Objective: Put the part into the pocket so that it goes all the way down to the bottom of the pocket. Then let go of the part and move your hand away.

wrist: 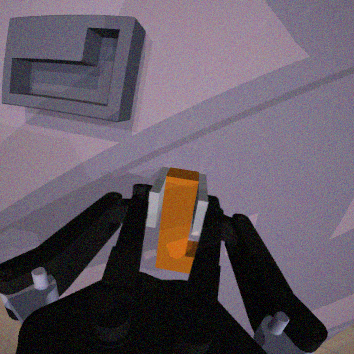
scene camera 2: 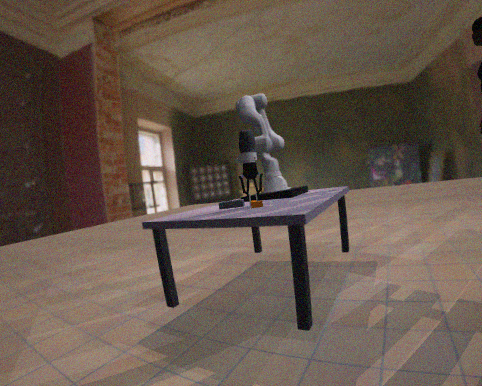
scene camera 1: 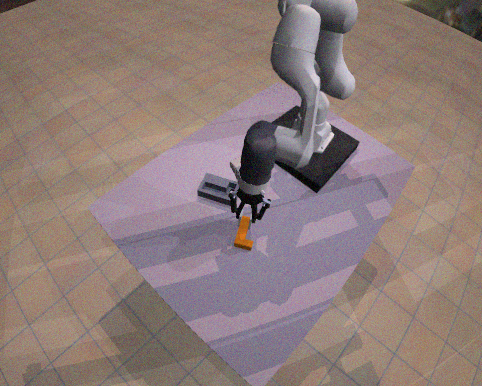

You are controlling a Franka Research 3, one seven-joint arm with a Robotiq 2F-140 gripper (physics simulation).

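The orange L-shaped part (scene camera 1: 243, 238) (scene camera 2: 257, 204) (wrist: 177, 227) lies flat, on or very close to the table. My gripper (scene camera 1: 247, 220) (scene camera 2: 253, 198) (wrist: 181, 183) points down and is shut on the part, with its pale pads on both sides of the long arm. In the wrist view the long arm's end points up, away from the palm, and the right finger hides most of the short foot. The grey block (scene camera 1: 212, 196) (scene camera 2: 230, 204) (wrist: 50, 37) with the L-shaped pocket (wrist: 67, 81) sits at the upper left in the wrist view, apart from the part.
The lilac table (scene camera 1: 165, 170) (scene camera 2: 225, 223) bears everything, with shadows across it. The arm's black base plate (scene camera 1: 317, 181) (scene camera 2: 299, 190) stands behind and to the right of the gripper. In scene camera 1 the gripper overlaps the right end of the grey block.
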